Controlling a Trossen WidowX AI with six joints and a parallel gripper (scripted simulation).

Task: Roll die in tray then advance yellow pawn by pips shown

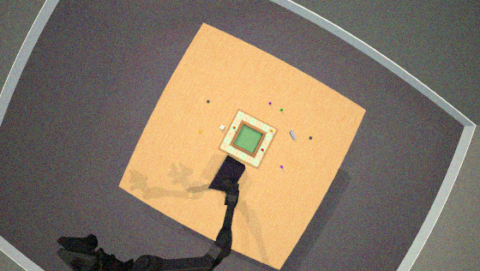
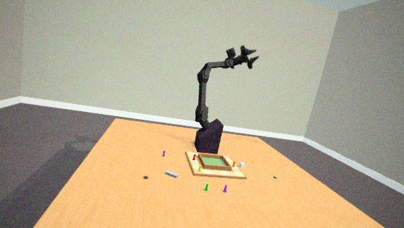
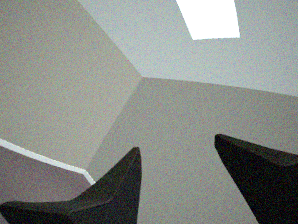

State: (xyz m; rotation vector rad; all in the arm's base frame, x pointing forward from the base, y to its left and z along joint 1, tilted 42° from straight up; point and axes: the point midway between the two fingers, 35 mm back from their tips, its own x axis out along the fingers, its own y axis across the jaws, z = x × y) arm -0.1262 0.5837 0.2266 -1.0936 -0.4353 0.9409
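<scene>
The white die lies 700 mm below my gripper tip, 410 mm ahead of it and 130 mm to the right of it. Round my gripper tip: orange pawn: 680 mm below, 440 mm ahead, 200 mm to the right; then red pawn: 680 mm below, 420 mm to the right, 400 mm ahead; then green tray: 700 mm below, 420 mm ahead, 310 mm to the right.
</scene>
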